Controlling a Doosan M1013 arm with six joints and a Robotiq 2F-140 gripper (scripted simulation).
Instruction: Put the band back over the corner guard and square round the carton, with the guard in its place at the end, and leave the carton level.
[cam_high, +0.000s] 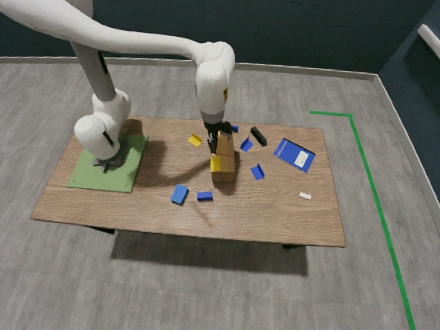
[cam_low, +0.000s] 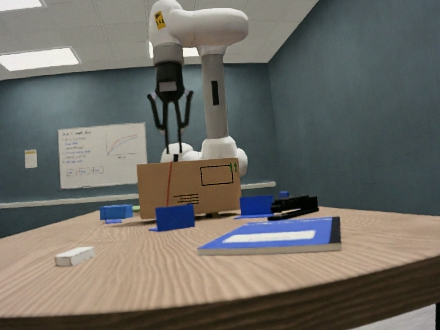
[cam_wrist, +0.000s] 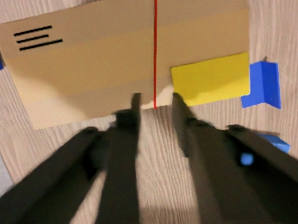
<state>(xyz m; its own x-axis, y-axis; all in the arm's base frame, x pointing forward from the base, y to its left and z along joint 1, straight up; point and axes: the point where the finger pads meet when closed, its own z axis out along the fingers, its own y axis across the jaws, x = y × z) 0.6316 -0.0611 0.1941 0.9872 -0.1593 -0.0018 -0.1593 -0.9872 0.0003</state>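
Now: the brown carton 5 cm ahead of my hand, 2 cm to the left of it and 13 cm below it. Also, from my hand: white eraser 50 cm ahead, 17 cm to the right, 20 cm below.
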